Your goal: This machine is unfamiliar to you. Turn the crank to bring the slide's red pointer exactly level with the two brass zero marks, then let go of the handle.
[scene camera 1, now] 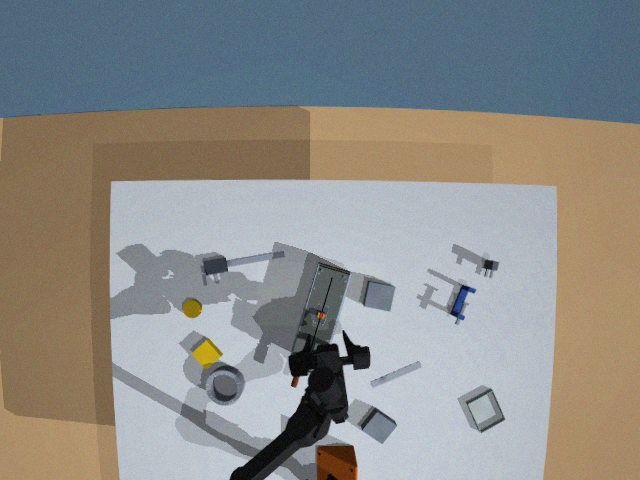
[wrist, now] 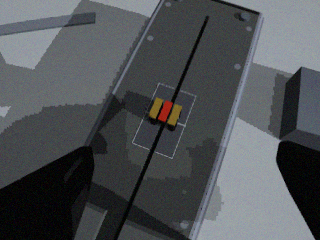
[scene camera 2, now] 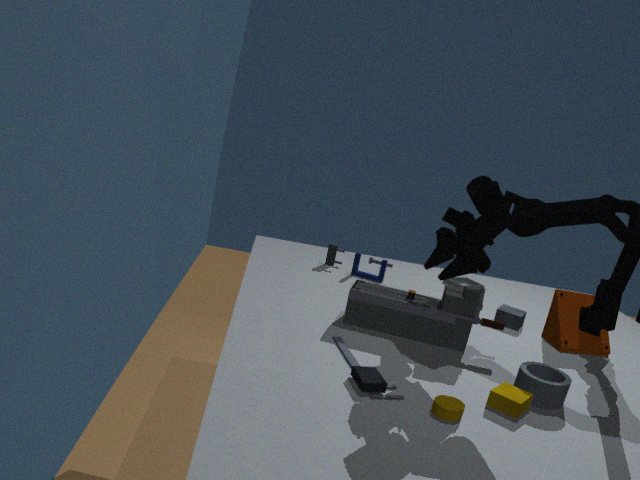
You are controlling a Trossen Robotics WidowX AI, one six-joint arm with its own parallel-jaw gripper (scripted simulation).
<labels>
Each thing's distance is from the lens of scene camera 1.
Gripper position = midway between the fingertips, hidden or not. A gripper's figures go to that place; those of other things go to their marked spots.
gripper (scene camera 1: 326, 332): 107 cm
sliding gauge (scene camera 1: 216, 266): 120 cm
</labels>
